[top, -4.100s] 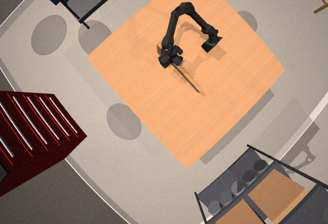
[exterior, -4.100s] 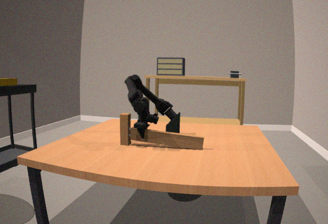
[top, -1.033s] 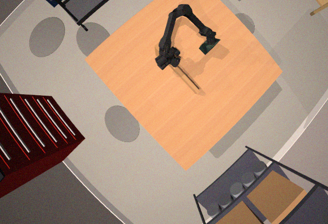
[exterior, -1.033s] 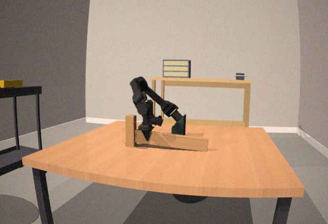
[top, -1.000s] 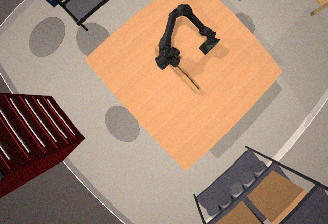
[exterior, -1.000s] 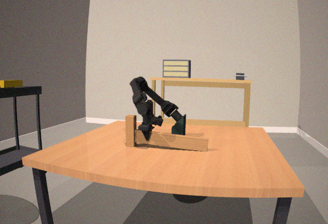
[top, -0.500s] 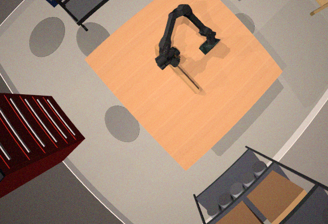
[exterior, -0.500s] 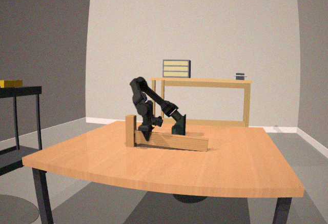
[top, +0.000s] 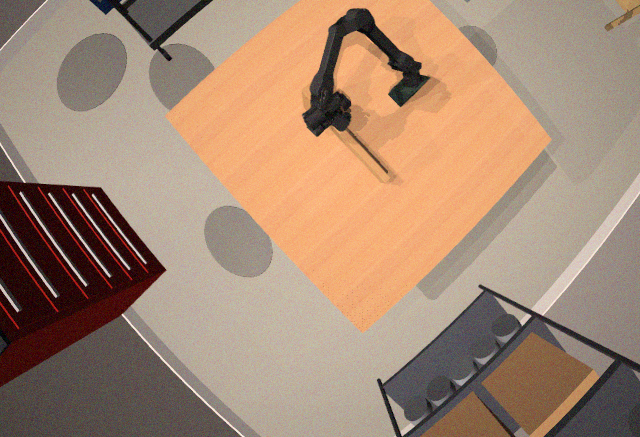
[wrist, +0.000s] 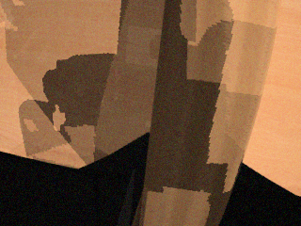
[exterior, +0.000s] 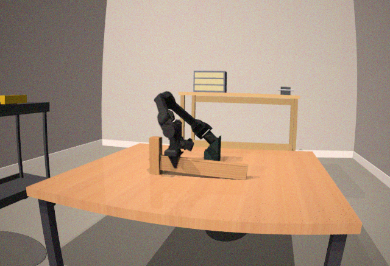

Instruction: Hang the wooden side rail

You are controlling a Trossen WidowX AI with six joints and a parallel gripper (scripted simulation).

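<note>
Now: gripper tip 1 cm past the headboard post, 10 cm to the left of it and 5 cm below it.
</note>
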